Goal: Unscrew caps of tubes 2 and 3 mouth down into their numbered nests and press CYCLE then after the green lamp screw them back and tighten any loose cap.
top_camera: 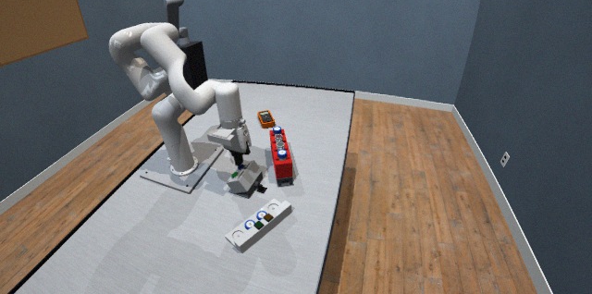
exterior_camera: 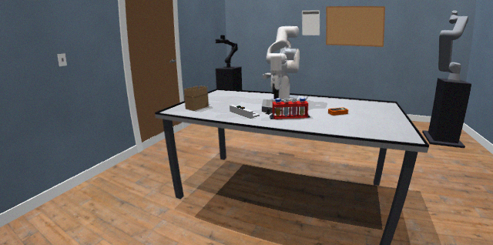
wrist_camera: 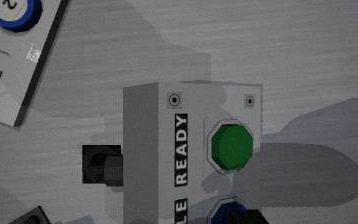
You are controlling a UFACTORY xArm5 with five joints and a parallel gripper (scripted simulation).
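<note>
The blue key is 4 cm below my hand. From my hand the other things lie so: grey key housing 5 cm below, 2 cm to the right, 2 cm ahead; blue-rimmed cap 15 cm to the right, 15 cm ahead, 9 cm below; green key 4 cm to the right, 4 cm below.
</note>
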